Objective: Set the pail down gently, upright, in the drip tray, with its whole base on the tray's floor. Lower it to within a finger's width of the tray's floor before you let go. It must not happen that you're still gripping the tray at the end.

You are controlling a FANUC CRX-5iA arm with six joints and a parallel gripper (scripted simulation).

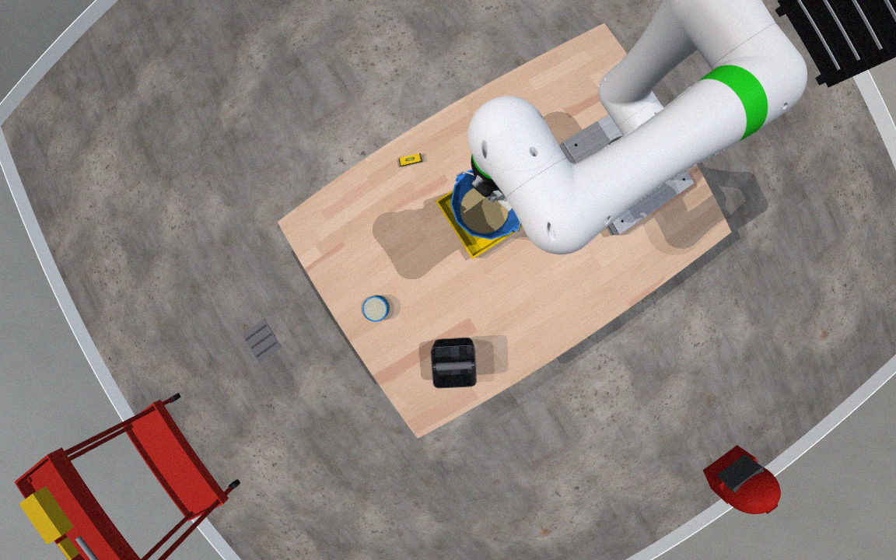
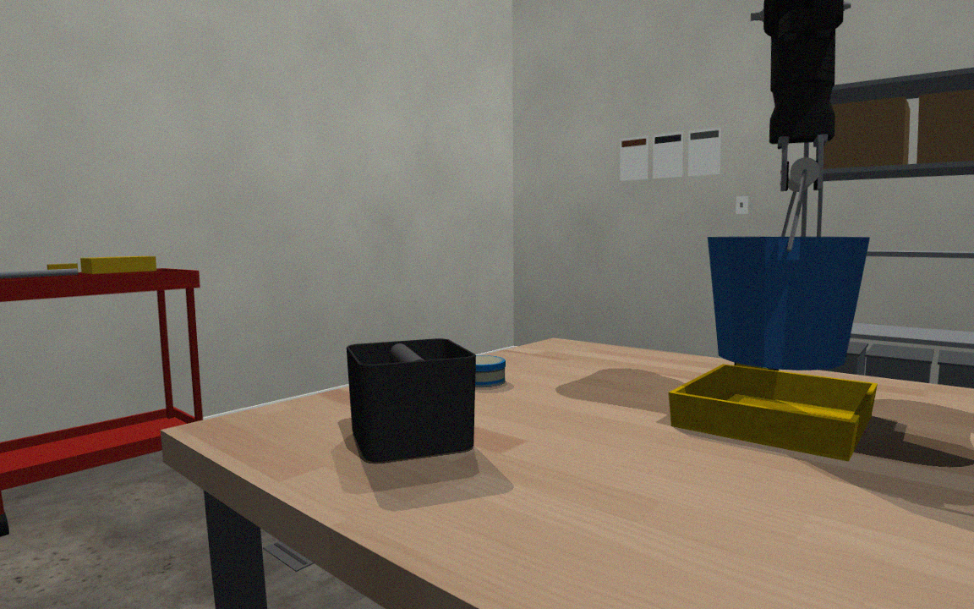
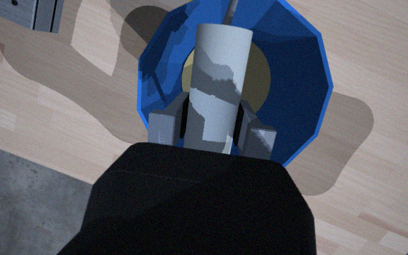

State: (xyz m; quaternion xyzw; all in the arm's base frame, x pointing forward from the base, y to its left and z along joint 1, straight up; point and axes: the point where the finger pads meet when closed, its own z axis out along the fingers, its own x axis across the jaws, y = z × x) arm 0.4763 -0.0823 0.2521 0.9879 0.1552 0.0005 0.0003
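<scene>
The blue pail lies 10 cm below my hand and 1 cm ahead of it. Also, from my hand: yellow drip tray: 30 cm below, 2 cm ahead, 1 cm to the left.
</scene>
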